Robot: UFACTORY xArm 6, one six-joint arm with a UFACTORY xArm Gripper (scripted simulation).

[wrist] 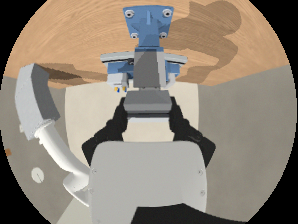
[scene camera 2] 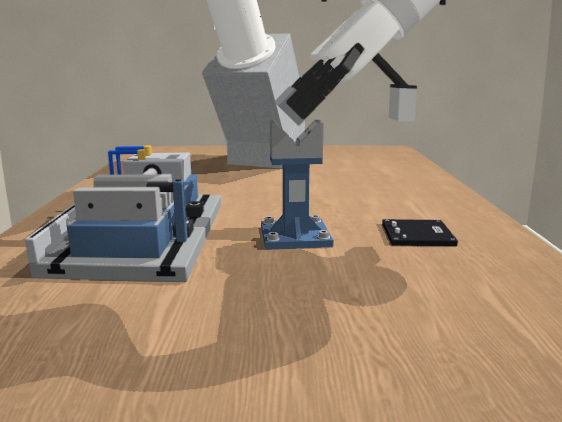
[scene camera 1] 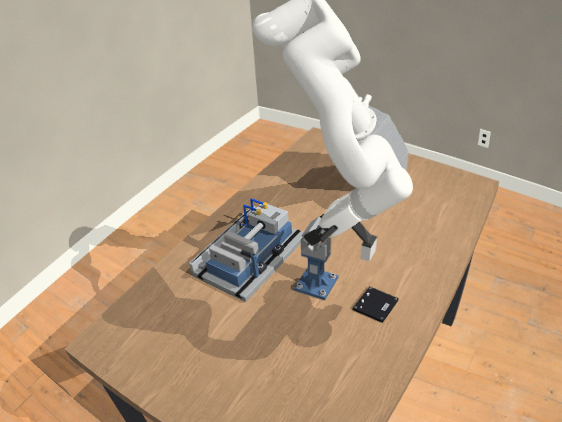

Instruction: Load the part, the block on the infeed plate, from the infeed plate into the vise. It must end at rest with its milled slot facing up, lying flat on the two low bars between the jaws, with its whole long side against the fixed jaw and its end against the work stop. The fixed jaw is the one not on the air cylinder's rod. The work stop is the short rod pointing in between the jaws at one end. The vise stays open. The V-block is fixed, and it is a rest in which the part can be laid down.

In view: my gripper (scene camera 2: 290, 108), a part (wrist: 141, 105) and an air cylinder (scene camera 2: 180, 168).
My gripper is seen too in the wrist view (wrist: 148, 103) and in scene camera 1 (scene camera 1: 313, 232).
